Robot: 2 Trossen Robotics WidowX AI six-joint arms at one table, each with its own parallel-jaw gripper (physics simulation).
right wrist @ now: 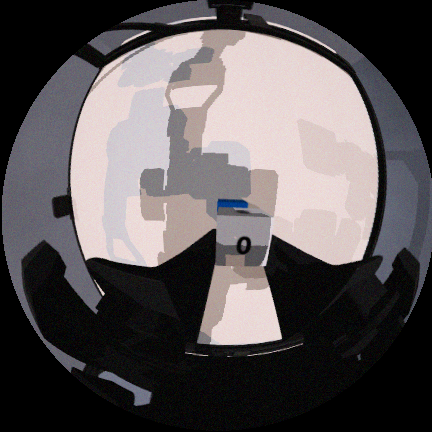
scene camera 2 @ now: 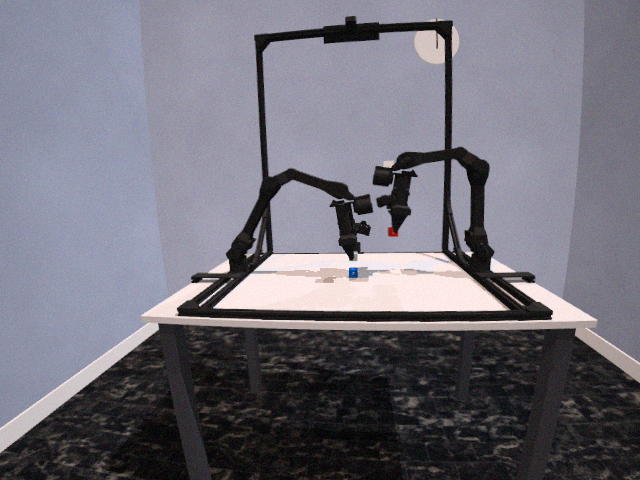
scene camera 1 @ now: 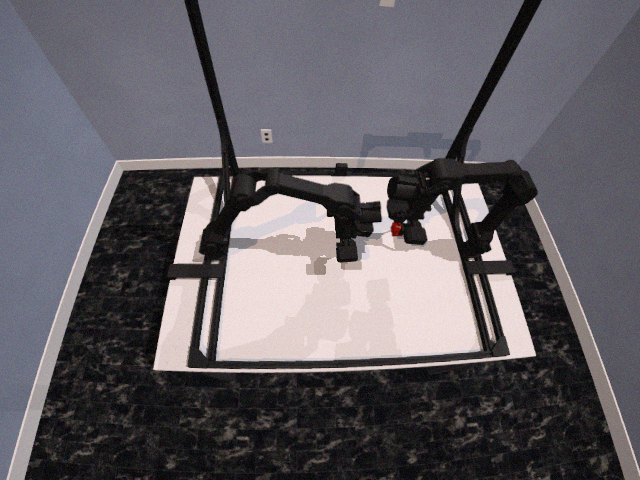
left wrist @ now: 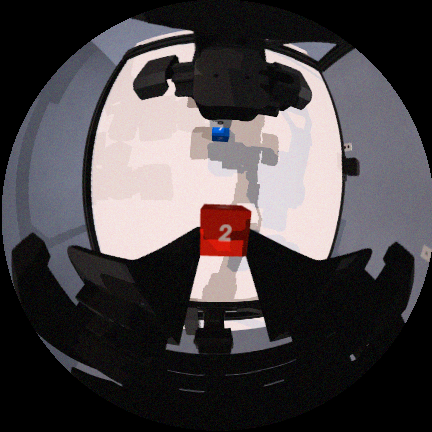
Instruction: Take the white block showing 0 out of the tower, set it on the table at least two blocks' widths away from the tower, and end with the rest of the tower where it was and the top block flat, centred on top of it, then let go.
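Where they show: left gripper, between the fingertips: [scene camera 2: 394, 231] [scene camera 1: 398, 229] [left wrist: 222, 232]; right gripper, between the fingertips: [right wrist: 238, 234] [scene camera 2: 352, 258] [scene camera 1: 346, 245]; left arm's base, origin of its link: [scene camera 2: 480, 270] [scene camera 1: 470, 250] [left wrist: 213, 313]; right arm's base, origin of its link: [right wrist: 217, 352] [scene camera 2: 238, 271] [scene camera 1: 215, 251].
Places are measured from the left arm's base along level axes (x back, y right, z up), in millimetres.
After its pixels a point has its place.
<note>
The white block [scene camera 2: 355, 256] {y -21, x -459, z 62 mm} [right wrist: 235, 227] {y 0, x -458, z 73 mm}, with its 0 facing up in the right wrist view, is between the fingertips of my right gripper [scene camera 2: 352, 256] {y -5, x -472, z 49 mm} [right wrist: 238, 234] {y -5, x -472, z 49 mm}, which is shut on it and holds it above the blue block. The blue block [scene camera 2: 353, 272] {y -19, x -467, z 1 mm} [left wrist: 220, 134] {y -2, x -454, z 10 mm} [right wrist: 232, 203] {y -3, x -453, z 10 mm} stands on the table; in scene camera 2 a gap shows between the two blocks. My left gripper [scene camera 2: 395, 230] {y -2, x -318, z 147 mm} [left wrist: 222, 232] {y -2, x -318, z 147 mm} is shut on the red block [scene camera 1: 396, 228] {y -7, x -331, z 162 mm} [scene camera 2: 392, 231] {y -18, x -327, z 151 mm} [left wrist: 225, 225] {y -1, x -329, z 162 mm} showing 2, held higher and farther right in scene camera 2. The right arm hides the blue block in scene camera 1.
The white table [scene camera 1: 413, 310] {y -211, x -254, z -19 mm} [scene camera 2: 413, 299] {y -231, x -287, z -19 mm} carries a black frame with side rails and a front bar [scene camera 1: 341, 363] {y -369, x -503, z -5 mm} [scene camera 2: 361, 314] {y -379, x -445, z 0 mm}. The two arms reach in from opposite sides, with their wrists close together above the middle. Arm shadows cross the table around the blue block.
</note>
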